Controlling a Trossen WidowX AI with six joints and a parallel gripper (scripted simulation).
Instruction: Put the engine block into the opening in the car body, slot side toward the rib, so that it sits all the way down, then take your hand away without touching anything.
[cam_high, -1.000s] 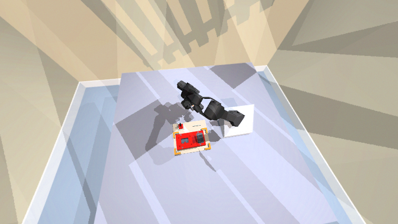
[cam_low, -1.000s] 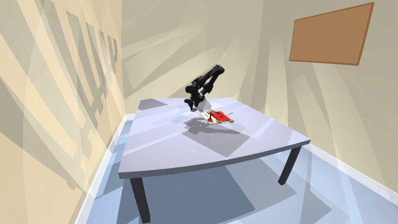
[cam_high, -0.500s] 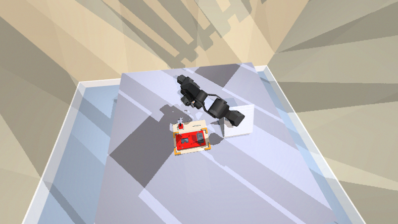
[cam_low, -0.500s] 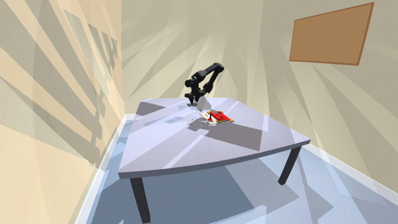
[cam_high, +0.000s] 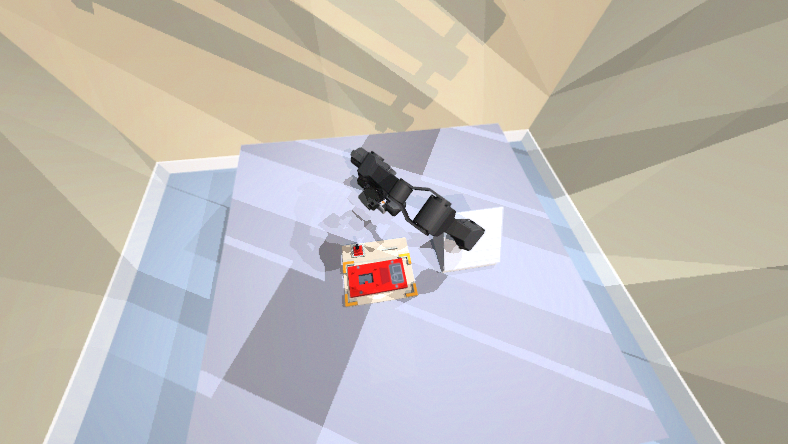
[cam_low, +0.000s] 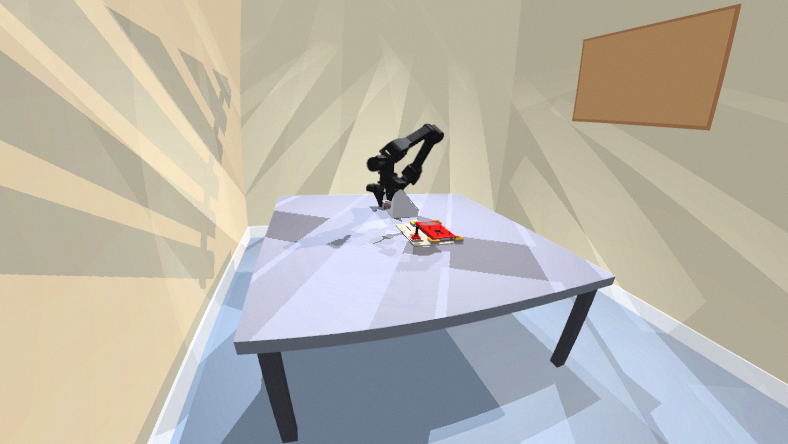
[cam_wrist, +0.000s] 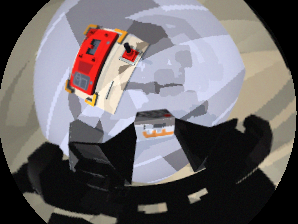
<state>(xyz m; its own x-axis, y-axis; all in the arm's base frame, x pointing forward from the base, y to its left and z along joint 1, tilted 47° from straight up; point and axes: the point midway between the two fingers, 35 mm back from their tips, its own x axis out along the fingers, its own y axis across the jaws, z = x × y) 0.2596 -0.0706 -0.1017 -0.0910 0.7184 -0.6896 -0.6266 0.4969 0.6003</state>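
Now: the grey engine block right at my gripper tip.
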